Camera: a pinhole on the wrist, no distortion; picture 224 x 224 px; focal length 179.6 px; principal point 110.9 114.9 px. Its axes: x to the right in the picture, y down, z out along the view. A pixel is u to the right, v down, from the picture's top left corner.
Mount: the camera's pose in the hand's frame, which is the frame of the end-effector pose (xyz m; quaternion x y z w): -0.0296 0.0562 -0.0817 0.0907 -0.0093 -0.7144 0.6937
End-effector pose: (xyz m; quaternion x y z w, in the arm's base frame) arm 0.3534 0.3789 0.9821 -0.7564 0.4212 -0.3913 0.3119
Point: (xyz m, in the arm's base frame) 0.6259 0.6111 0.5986
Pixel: 79 72
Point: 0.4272 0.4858 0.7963
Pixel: 81 70
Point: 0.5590 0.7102 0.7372
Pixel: 128 35
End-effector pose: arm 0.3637 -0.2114 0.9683 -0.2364 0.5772 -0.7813 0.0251
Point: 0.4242 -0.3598 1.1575
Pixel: 211 198
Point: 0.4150 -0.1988 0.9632
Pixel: 215 103
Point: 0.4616 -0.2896 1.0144
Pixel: 172 127
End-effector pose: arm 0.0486 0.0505 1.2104 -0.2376 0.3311 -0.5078 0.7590
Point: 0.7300 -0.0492 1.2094
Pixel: outside the picture
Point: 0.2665 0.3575 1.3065
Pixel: 26 16
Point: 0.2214 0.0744 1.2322
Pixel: 51 181
